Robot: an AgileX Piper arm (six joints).
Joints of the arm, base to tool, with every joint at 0 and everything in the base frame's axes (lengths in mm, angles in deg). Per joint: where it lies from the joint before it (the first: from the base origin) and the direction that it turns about. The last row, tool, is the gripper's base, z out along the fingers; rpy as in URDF.
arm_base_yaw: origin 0 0 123 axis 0 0 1
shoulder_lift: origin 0 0 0 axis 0 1 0
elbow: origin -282.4 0 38.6 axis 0 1 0
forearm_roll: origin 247.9 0 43.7 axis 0.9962 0 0.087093
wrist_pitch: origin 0 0 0 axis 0 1 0
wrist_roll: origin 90.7 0 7.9 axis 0.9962 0 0.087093
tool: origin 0 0 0 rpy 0 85.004 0
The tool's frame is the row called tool.
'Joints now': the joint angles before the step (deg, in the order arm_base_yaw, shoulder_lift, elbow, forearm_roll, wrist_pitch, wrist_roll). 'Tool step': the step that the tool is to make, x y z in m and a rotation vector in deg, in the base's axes. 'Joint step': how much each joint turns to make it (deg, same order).
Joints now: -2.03, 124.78, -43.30, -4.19, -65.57, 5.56
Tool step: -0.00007, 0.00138, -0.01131, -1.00, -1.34, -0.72
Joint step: 0.58, 2.89, -0.29, 1.67, -3.89, -1.56
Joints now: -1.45, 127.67, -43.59, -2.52, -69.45, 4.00
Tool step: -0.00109, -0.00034, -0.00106, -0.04, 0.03, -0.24
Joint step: 0.00, 0.16, 0.23, 0.27, -0.35, -0.11
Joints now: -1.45, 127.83, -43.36, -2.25, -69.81, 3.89
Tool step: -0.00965, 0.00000, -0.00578, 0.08, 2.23, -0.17
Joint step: 0.00, 0.00, 2.11, 0.17, 0.12, 0.00
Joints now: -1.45, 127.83, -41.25, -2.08, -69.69, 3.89
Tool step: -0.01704, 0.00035, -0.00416, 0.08, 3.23, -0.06
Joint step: 0.00, -0.98, 3.87, 0.06, 0.35, 0.00
